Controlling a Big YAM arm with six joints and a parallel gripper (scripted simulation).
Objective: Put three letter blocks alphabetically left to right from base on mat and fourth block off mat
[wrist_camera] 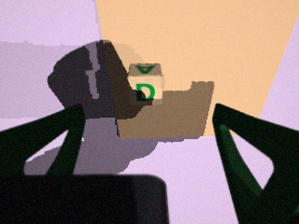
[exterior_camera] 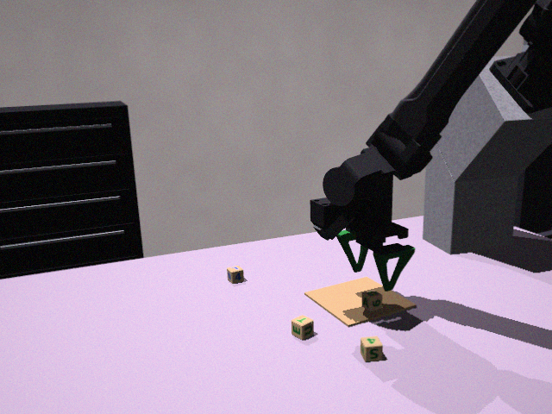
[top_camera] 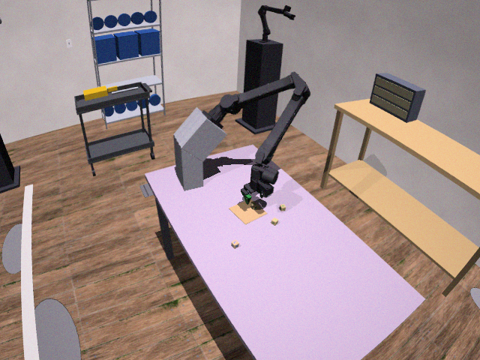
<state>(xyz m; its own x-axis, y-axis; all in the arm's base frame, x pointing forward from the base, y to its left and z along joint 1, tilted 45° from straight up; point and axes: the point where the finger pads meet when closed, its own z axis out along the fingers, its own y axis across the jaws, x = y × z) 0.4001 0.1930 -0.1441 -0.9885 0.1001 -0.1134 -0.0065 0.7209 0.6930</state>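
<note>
Right now my hand is 40 mm above the D block. Round my hand: T block 140 mm ahead, 50 mm below, 20 mm to the left; L block 220 mm to the right, 170 mm ahead, 50 mm below; tan mat 60 mm below, 40 mm to the right.
</note>
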